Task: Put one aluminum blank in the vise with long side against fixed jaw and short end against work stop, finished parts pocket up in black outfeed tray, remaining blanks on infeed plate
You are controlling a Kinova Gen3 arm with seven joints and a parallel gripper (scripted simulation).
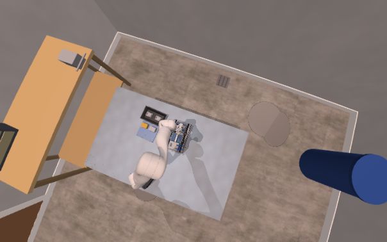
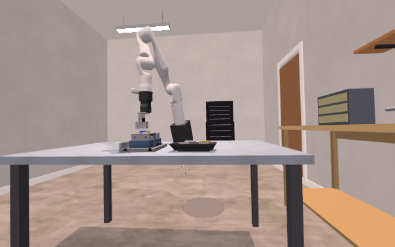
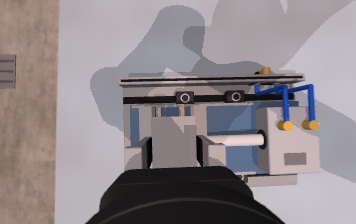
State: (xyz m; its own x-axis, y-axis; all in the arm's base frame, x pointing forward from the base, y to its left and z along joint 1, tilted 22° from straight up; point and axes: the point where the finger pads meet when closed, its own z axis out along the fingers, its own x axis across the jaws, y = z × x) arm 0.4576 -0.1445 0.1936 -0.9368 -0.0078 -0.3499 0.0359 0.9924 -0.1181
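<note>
The vise is 13 cm below my hand, 7 cm behind it and 1 cm to the left of it. The rest, counted from my hand: yellow brass blank: 36 cm to the left, 14 cm below, 6 cm behind.
</note>
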